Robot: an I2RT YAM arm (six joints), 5 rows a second.
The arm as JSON. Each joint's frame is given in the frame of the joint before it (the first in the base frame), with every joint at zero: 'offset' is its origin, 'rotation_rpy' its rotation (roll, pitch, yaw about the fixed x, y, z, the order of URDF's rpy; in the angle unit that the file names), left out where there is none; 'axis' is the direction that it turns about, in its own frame. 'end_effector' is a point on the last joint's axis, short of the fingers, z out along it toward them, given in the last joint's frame.
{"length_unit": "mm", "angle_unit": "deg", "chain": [
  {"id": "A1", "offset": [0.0, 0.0, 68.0], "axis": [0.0, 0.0, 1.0]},
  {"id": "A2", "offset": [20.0, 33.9, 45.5], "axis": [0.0, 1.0, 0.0]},
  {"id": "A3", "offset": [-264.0, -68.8, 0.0], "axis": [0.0, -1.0, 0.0]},
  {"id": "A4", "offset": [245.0, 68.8, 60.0], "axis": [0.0, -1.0, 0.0]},
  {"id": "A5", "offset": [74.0, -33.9, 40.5], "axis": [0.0, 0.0, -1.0]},
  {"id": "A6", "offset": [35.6, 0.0, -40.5], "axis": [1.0, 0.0, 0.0]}
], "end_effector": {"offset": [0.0, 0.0, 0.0], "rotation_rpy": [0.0, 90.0, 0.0]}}
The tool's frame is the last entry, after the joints.
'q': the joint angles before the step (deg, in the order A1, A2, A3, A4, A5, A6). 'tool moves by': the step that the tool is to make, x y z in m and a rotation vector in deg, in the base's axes. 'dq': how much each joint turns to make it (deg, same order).
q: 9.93 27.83 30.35 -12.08 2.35 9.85
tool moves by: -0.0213 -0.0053 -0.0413 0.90 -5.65 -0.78
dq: -0.77 -13.14 -12.16 4.75 0.02 -0.05
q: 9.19 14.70 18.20 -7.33 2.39 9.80
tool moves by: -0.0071 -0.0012 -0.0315 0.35 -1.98 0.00
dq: -0.04 -8.14 -7.78 1.65 -0.04 0.03
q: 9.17 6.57 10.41 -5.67 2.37 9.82
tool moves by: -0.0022 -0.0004 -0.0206 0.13 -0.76 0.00
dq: -0.04 -5.22 -4.76 0.32 -0.04 0.01
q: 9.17 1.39 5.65 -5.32 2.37 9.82
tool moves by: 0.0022 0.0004 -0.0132 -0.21 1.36 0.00
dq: 0.04 -0.62 -2.45 0.45 0.03 0.01
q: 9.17 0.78 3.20 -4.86 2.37 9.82
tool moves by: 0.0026 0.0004 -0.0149 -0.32 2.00 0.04
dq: -0.03 -0.06 -2.59 0.50 -0.07 0.00
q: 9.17 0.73 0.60 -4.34 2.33 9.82
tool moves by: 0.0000 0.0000 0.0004 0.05 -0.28 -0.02
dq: 0.01 -0.06 -0.03 0.25 0.03 0.01
